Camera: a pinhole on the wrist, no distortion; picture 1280 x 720 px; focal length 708.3 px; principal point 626.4 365.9 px. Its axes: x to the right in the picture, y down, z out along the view. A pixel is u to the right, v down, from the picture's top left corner.
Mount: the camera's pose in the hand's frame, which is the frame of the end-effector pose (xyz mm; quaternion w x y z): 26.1 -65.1 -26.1 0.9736 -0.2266 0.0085 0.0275
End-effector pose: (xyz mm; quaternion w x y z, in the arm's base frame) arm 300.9 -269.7 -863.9 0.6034 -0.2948 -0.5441 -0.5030
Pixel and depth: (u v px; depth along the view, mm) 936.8 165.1 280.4
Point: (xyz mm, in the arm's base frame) 187.3 -83.9 -657.7
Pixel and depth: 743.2 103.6 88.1
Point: 221.9 -239.1 -817.9
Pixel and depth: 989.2 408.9 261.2
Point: 280.2 -114.4 -651.7
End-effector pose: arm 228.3 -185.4 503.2 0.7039 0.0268 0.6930 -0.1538
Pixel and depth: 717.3 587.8 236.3
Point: 402.5 -131.3 438.0
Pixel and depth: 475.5 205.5 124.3
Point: 314.3 -245.4 511.6
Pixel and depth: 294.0 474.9 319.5
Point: 493.1 -116.9 615.8
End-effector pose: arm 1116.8 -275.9 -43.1 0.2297 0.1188 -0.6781 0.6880
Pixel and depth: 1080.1 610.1 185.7
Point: 939.5 -359.4 -40.4
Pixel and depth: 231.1 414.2 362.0
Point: 1174.4 -590.4 -205.0
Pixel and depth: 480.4 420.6 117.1
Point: 1107.0 -350.5 -32.5
